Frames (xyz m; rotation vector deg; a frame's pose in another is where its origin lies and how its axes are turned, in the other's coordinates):
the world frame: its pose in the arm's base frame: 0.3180 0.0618 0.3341 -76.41 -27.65 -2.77
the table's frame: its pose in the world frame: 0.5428 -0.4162 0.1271 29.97 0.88 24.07
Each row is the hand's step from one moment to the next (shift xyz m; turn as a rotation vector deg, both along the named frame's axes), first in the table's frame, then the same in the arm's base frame.
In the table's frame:
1: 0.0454 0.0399 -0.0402 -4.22 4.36 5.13
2: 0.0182 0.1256 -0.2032 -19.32 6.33 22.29
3: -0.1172 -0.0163 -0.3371 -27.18 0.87 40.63
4: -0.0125 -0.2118 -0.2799 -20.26 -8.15 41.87
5: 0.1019 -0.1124 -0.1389 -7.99 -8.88 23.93
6: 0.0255 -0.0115 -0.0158 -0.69 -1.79 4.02
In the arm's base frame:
1: 0.0436 0.0115 -0.0569 -6.57 4.47 -0.19
2: 0.0465 -0.0692 -0.2246 -26.18 11.93 9.10
3: 0.0004 -0.3001 -0.1939 -37.59 18.97 24.85
4: 0.1293 -0.3265 -0.0065 -29.30 17.58 32.60
5: 0.1651 -0.1227 0.0009 -12.36 9.12 21.89
6: 0.0312 -0.0077 -0.0011 -1.40 1.63 3.90

